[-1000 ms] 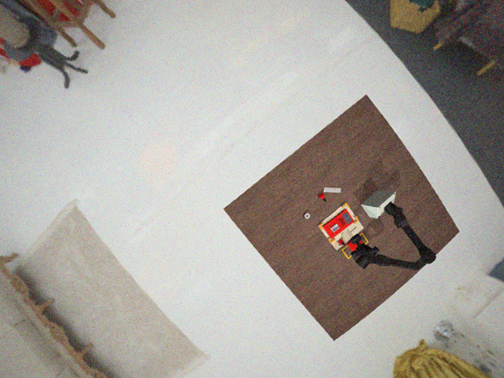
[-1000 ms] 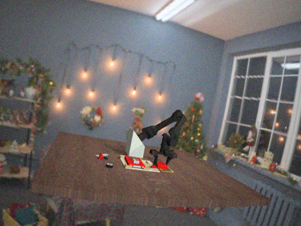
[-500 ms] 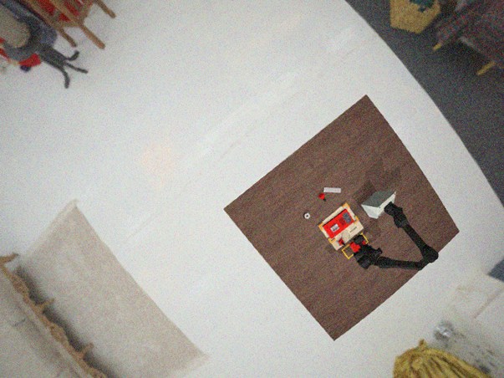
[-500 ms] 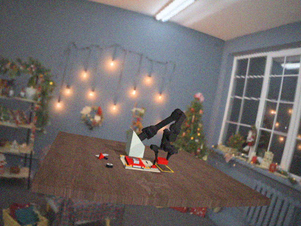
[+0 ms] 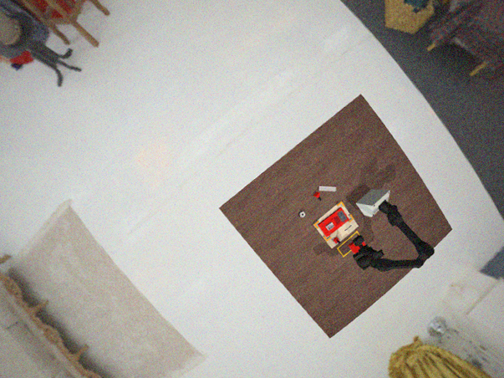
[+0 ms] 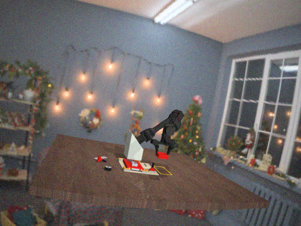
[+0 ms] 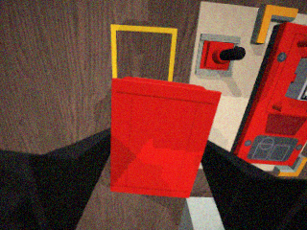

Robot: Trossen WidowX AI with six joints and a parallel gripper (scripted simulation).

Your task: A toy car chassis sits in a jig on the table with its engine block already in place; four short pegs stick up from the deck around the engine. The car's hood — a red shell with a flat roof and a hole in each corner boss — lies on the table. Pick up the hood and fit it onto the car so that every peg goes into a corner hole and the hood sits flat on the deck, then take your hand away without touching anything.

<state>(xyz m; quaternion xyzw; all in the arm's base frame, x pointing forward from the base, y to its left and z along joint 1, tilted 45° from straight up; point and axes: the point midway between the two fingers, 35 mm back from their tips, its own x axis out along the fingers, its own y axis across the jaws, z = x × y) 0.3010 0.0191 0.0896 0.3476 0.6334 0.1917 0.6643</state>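
My gripper tip is now 10 mm past the beige jig, 170 mm to the left of it and 90 mm above it. Round my gripper tip: ring: 100 mm ahead, 390 mm to the right, 90 mm below; then red hood: right at my gripper tip; then white bar: 150 mm behind, 380 mm to the right, 100 mm below.
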